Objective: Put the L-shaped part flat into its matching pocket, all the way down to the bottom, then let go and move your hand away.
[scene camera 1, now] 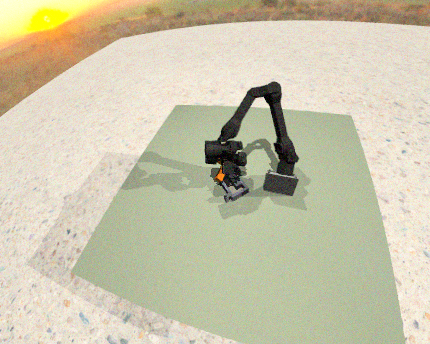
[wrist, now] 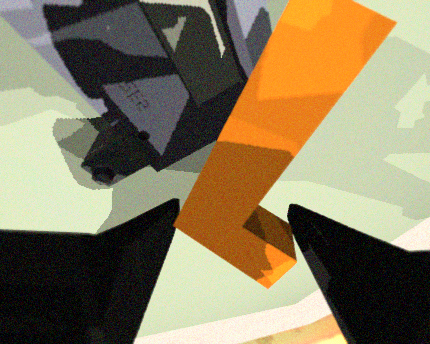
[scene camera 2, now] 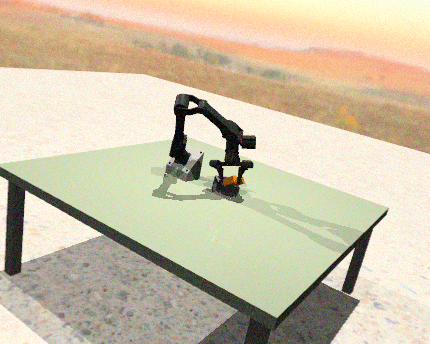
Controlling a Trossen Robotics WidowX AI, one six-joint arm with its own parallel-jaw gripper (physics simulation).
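Places are measured from the arm's base along level axes (x ahead, y left, z up), in centimetres.
Where they show: gripper, between the fingertips: (wrist: pixel 233 207) (scene camera 2: pixel 230 183); arm's base, origin of its link: (scene camera 1: pixel 284 174) (scene camera 2: pixel 182 157).
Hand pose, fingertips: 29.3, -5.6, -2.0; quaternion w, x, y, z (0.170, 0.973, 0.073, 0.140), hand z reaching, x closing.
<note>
Each offset is from my fingertips to the top centre of the thing, as dx, dy, dz. "spot": to the spot under its first point. Level surfaces: height alone.
The orange L-shaped part {+0.8, +4.1, +4.3} (scene camera 1: pixel 220 175) (scene camera 2: pixel 234 181) (wrist: pixel 255 165) is between the fingertips of my gripper (scene camera 2: pixel 232 178) (wrist: pixel 233 207), which is shut on its short-leg end. In the wrist view the part is tilted, its long leg widening towards the top of the view and its short leg pointing lower right. The grey-and-black pocket block {-5.6, +8.8, -1.5} (scene camera 1: pixel 236 195) (scene camera 2: pixel 225 189) (wrist: pixel 167 102) stands on the table. The part is above its edge, outside the pocket; whether they touch is unclear. The long leg and deep shadows hide some of the block, and the matching pocket's outline is hard to make out.
The arm's base (scene camera 1: pixel 281 183) (scene camera 2: pixel 185 167) stands on the green table {dz -6.3} (scene camera 1: pixel 250 280) (scene camera 2: pixel 175 230) near the block. A dark round-ended fitting {spot: -7.5, +1.0, -1.6} (wrist: pixel 104 175) sticks out from the block's corner. The arm's shadows cross the block and table.
</note>
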